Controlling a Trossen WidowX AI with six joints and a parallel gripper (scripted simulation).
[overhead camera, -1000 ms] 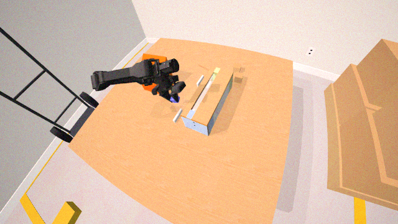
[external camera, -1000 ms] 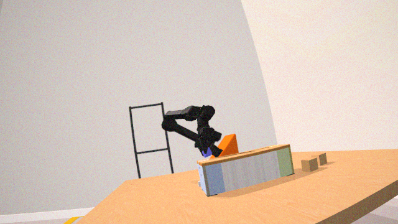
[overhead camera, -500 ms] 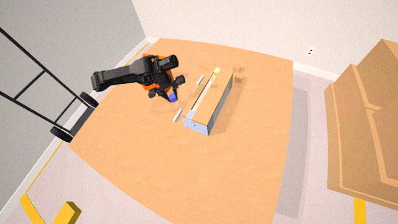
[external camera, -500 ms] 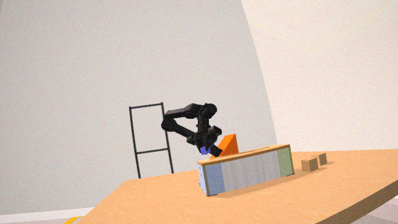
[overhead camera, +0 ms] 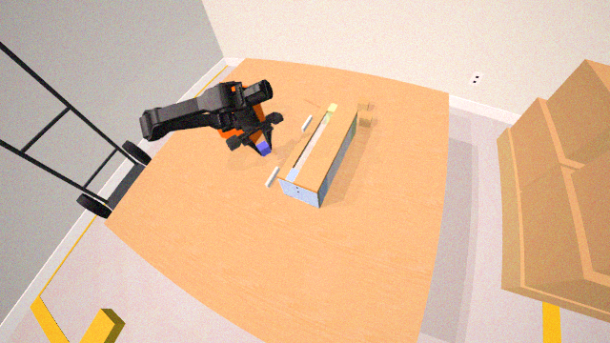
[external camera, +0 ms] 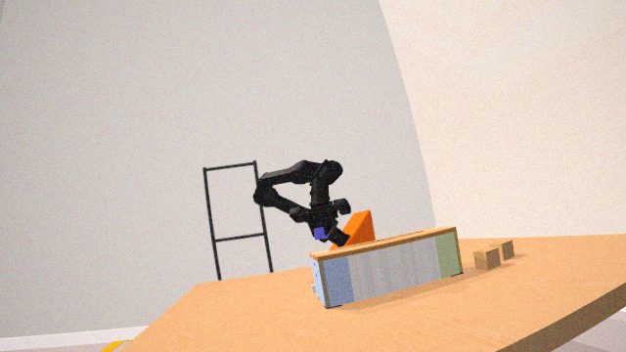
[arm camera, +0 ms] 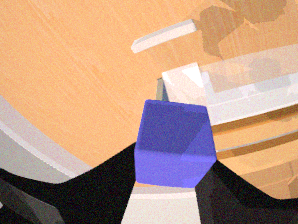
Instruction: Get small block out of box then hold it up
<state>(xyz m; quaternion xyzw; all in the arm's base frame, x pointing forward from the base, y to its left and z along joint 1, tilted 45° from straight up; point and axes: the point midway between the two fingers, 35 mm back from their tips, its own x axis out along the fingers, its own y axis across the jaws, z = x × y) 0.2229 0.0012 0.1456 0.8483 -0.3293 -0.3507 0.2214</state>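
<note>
My gripper tip is now 10 mm past the blue block, 10 mm to the right of it and 10 mm below it. Round my gripper tip: long wooden box: 80 mm ahead, 150 mm to the left, 110 mm below.
</note>
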